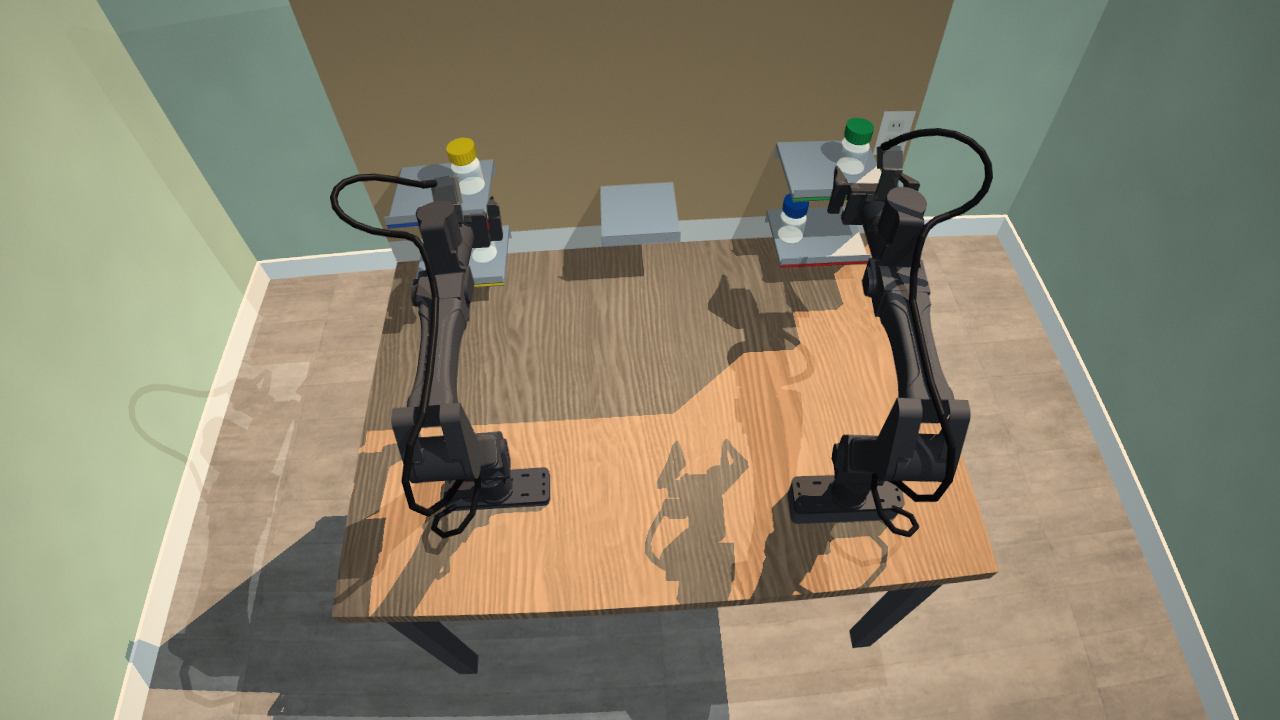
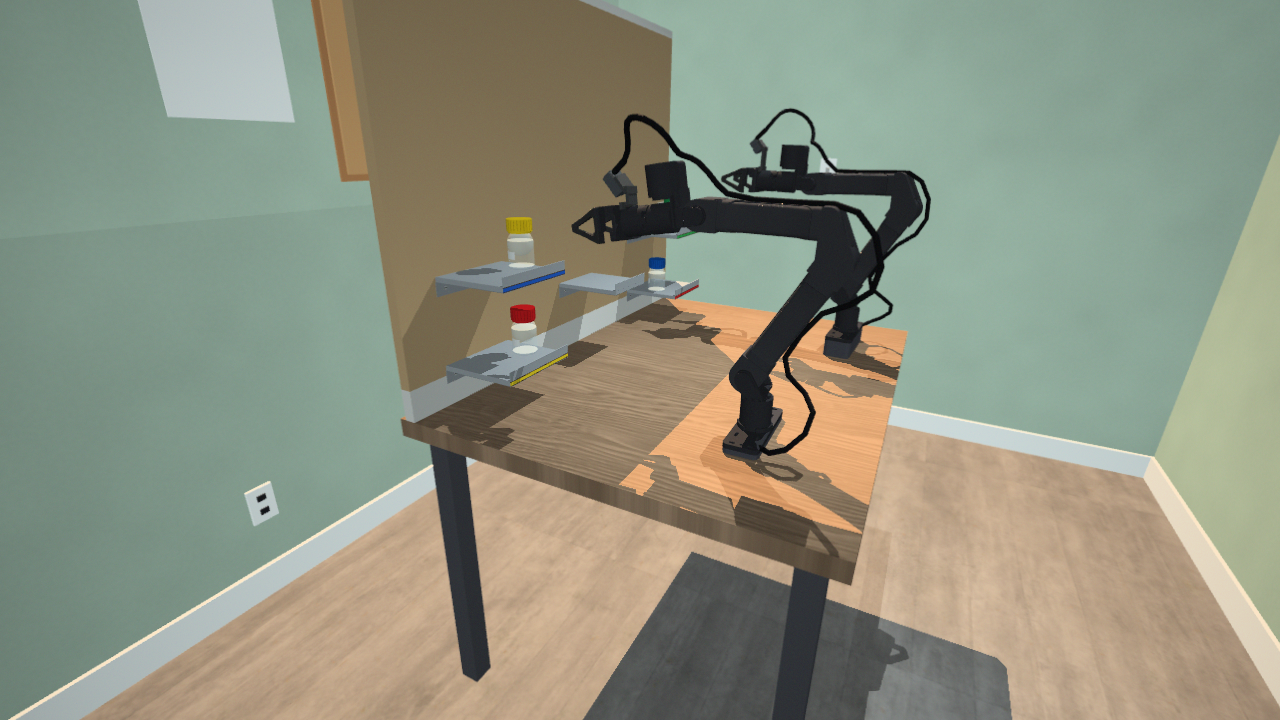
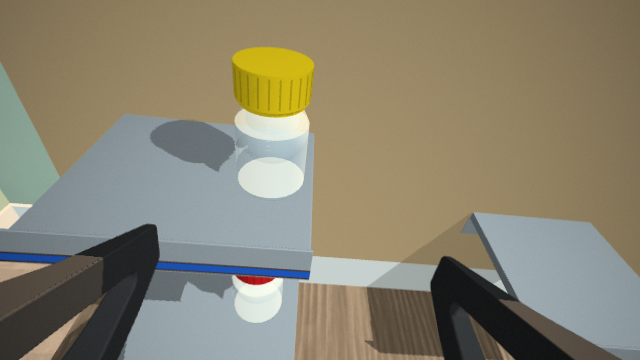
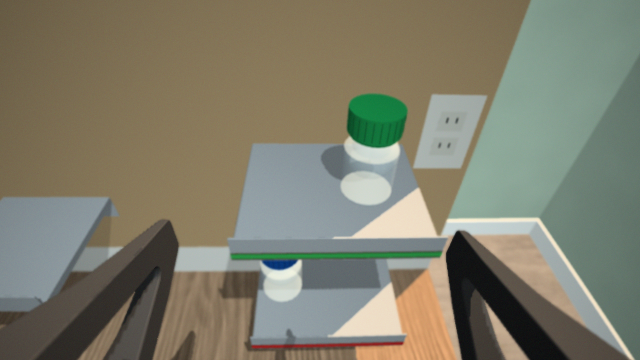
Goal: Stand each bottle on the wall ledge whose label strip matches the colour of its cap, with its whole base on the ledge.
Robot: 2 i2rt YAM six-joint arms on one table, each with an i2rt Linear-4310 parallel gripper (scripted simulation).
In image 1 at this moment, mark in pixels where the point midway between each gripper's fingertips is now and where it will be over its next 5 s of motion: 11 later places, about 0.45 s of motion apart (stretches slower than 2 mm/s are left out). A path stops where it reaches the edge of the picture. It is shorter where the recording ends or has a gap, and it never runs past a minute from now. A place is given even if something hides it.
My left gripper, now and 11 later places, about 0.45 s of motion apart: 466,200; 440,190; 439,193; 440,192; 450,233; 460,270; 460,273; 459,270; 458,258; 471,262; 478,264; 478,260
My right gripper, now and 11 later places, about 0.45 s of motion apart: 863,168; 886,166; 888,161; 859,195; 826,238; 820,245; 819,243; 847,243; 865,243; 855,244; 759,246; 628,258
